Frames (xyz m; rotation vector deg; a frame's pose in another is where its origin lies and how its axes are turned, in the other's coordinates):
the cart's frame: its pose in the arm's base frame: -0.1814 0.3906 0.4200 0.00 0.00 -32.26
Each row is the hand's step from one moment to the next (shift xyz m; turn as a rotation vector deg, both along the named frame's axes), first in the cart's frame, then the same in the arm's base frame.
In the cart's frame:
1: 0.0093 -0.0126 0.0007 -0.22 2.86 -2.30
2: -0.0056 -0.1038 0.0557 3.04 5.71 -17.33
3: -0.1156 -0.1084 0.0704 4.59 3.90 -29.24
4: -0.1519 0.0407 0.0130 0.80 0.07 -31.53
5: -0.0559 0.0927 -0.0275 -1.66 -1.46 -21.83
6: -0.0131 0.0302 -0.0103 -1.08 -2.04 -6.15
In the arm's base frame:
1: 0.0011 -0.0156 0.0007 1.34 2.54 -2.30
2: -0.0601 -0.0848 0.0557 5.62 3.21 -17.33
3: -0.1556 -0.0300 0.0704 5.96 0.85 -29.24
4: -0.1067 0.1155 0.0130 0.71 -0.37 -31.53
5: 0.0022 0.1082 -0.0275 -2.18 -0.35 -21.83
6: 0.0050 0.0325 -0.0103 -2.00 -1.15 -6.15

